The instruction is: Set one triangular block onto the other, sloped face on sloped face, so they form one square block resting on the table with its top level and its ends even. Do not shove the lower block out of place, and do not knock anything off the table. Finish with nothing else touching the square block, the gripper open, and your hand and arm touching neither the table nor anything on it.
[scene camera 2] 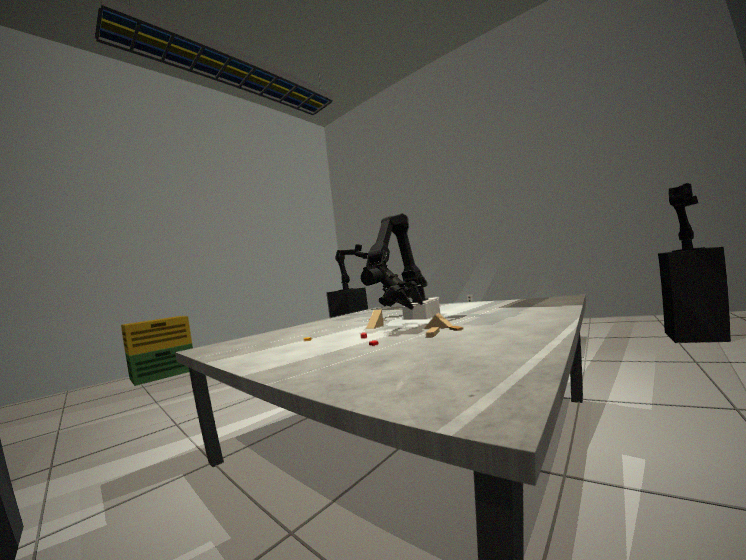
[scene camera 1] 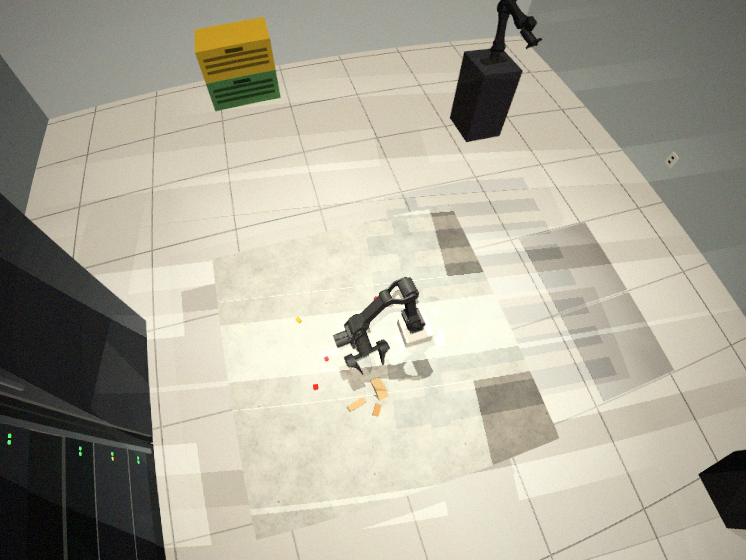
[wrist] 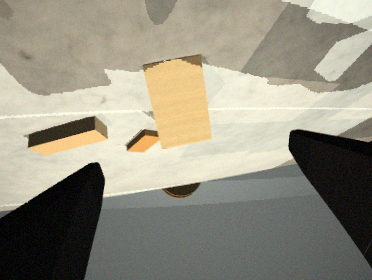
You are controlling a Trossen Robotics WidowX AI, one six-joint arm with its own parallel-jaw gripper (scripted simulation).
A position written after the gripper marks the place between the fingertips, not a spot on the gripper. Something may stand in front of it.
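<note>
The gripper (scene camera 2: 417,306) is open and holding nothing, and the wrist view has the gripper (wrist: 197,155) as well. There's also a triangular block (wrist: 178,100), plus a flat tan slab (wrist: 71,135).
</note>
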